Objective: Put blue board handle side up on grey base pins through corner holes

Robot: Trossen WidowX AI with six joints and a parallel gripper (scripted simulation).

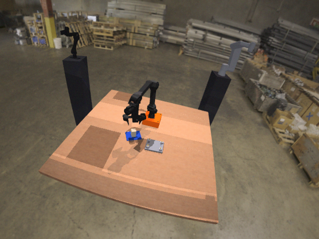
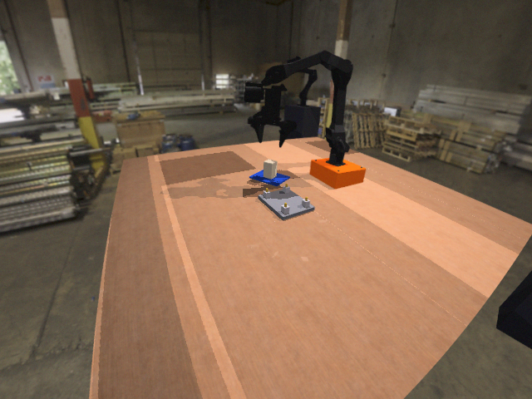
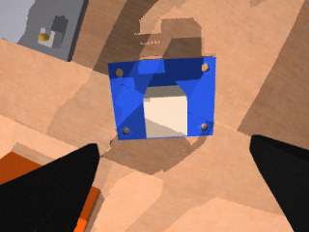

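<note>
Right now my gripper tip is 12 cm above the blue board and 1 cm past it. The rest, counted from my gripper tip: grey base: 20 cm to the left, 13 cm below, 9 cm ahead.
</note>
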